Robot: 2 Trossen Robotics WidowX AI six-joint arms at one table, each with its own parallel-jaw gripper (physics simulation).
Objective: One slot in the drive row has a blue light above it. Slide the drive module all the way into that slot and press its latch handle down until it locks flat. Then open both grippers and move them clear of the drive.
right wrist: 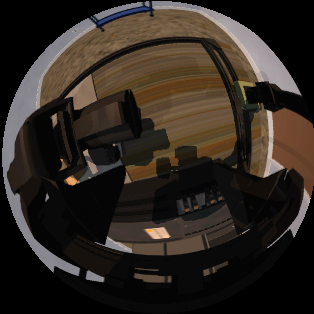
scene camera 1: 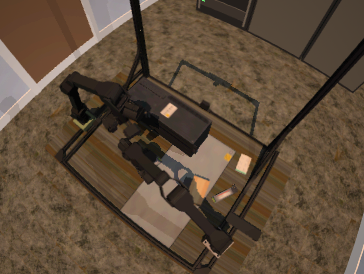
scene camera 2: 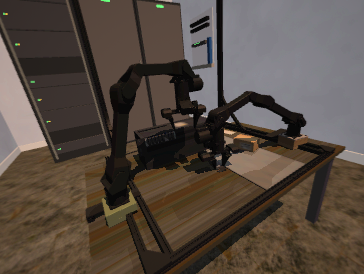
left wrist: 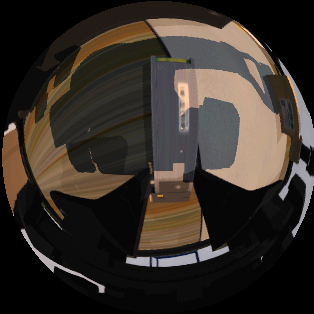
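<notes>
The drive module, a long grey slab with a pale label, lies on the table across the mat's edge. My left gripper is closed on its two sides near the end with a small orange mark; a yellow-green strip is at the other end. My right gripper is open and empty above the dark drive enclosure. The drive row shows several slots. I cannot make out a blue light. The left fingertips are hidden in scene camera 1.
A pale grey mat lies on the wooden table. An orange-and-brown box, a white card-like item and a small labelled item lie near the left arm. Black frame posts stand at the table's edge.
</notes>
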